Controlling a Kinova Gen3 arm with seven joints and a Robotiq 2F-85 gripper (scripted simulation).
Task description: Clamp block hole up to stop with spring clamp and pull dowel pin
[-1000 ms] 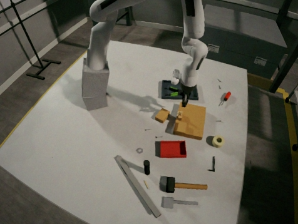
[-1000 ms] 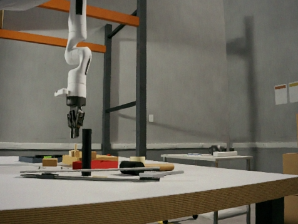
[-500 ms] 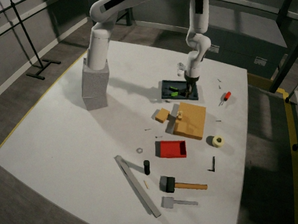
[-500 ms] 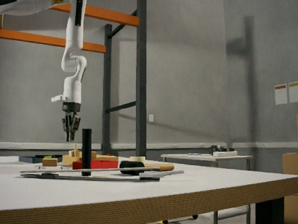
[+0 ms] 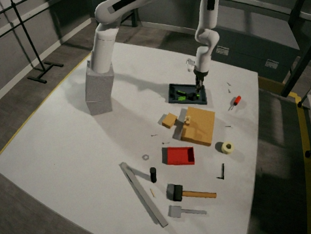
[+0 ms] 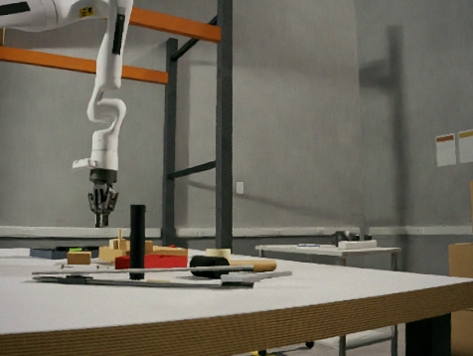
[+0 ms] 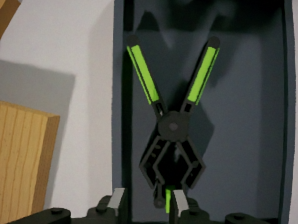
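Now: the dark blue tray 50 mm behind my hand, 40 mm to the left of it and 90 mm below it. Also, from my hand: pale wooden block: 20 mm behind, 190 mm to the right, 60 mm below; then wooden bench board: 30 mm ahead, 190 mm to the right, 70 mm below; then dowel pin: 20 mm behind, 190 mm to the right, 40 mm below.
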